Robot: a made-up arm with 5 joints. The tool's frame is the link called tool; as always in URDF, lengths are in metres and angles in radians.
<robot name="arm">
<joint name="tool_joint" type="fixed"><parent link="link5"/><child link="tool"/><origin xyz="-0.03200 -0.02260 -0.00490"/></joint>
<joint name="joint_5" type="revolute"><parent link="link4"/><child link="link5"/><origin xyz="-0.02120 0.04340 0.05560"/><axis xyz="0.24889 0.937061 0.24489"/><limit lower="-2.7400" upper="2.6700" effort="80" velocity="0.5"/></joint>
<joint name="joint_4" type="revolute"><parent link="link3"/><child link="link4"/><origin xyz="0.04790 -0.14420 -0.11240"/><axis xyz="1 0 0"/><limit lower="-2.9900" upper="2.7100" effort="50" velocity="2.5"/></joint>
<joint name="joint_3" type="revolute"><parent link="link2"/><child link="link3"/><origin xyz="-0.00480 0.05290 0.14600"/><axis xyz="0 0 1"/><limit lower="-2.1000" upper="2.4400" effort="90" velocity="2.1"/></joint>
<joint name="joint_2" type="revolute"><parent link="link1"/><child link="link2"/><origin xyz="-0.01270 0.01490 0.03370"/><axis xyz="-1 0 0"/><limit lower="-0.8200" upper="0.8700" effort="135" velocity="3.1"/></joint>
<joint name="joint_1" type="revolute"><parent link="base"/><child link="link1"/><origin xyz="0.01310 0.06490 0.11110"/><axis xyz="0 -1 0"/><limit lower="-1.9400" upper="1.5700" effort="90" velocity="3.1"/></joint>
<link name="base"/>
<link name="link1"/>
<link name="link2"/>
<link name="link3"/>
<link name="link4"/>
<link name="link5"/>
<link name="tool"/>
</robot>
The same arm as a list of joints. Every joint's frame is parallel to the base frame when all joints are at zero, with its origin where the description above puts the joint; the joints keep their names.
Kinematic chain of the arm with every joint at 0, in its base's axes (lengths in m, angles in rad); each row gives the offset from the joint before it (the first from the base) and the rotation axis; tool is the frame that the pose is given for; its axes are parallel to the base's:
joint_1: xyz 0.0131 0.0649 0.1111 axis -y
joint_2: xyz -0.0127 0.0149 0.0337 axis -x
joint_3: xyz -0.0048 0.0529 0.146 axis +z
joint_4: xyz 0.0479 -0.1442 -0.1124 axis +x
joint_5: xyz -0.0212 0.0434 0.0556 axis 0.24889 0.937061 0.24489
tool: xyz -0.032 -0.0226 -0.0049
Joint limits (rad, base to tool): -1.94..1.57 -0.82..0.87 -2.1..2.44 -2.99..2.71 -2.74..2.67

